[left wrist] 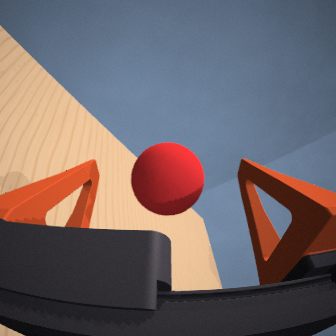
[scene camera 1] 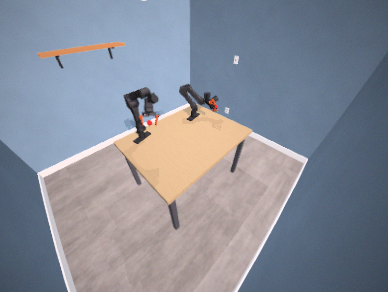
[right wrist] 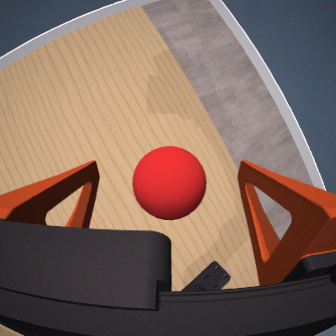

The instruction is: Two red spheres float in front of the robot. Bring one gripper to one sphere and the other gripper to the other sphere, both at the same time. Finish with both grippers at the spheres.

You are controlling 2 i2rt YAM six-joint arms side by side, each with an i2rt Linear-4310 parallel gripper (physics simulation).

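Places are measured from the left arm's base along level axes (x down, y back, z left), in centimetres.
Where they show: left gripper, fingertip midpoint: (scene camera 1: pixel 216 107); right gripper, fingertip midpoint: (scene camera 1: pixel 149 125); left arm's base at its link origin: (scene camera 1: pixel 193 116); right arm's base at its link origin: (scene camera 1: pixel 142 137).
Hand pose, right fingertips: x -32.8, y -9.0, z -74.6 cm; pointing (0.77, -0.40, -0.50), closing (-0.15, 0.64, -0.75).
Note:
Each offset is from my right fingertips to the top centre of the thing. Level surfaces: height alone.
One red sphere {dy +0.5, dx -4.1, dz +0.8 cm} (scene camera 1: pixel 149 122) (right wrist: pixel 169 183) floats between the open fingers of my right gripper (scene camera 1: pixel 149 124) (right wrist: pixel 168 168), midway from side to side and near fingertip level, with a gap to each finger. The other red sphere {dy -19.4, dx +9.1, dz +75.7 cm} (left wrist: pixel 168 179) floats between the open fingers of my left gripper (scene camera 1: pixel 214 105) (left wrist: pixel 167 166), also about midway and near the tips, touching neither finger in the left wrist view. In scene camera 1 this sphere is hard to tell from the orange fingers. Both grippers are open and hold nothing.
The wooden table {dx +32.8 cm} (scene camera 1: pixel 185 150) (left wrist: pixel 45 105) (right wrist: pixel 90 100) lies below the arms. A black base plate (right wrist: pixel 212 275) shows at the bottom of the right wrist view. A wall shelf (scene camera 1: pixel 82 50) hangs at the upper left, away from the arms. Blue walls stand behind the table.

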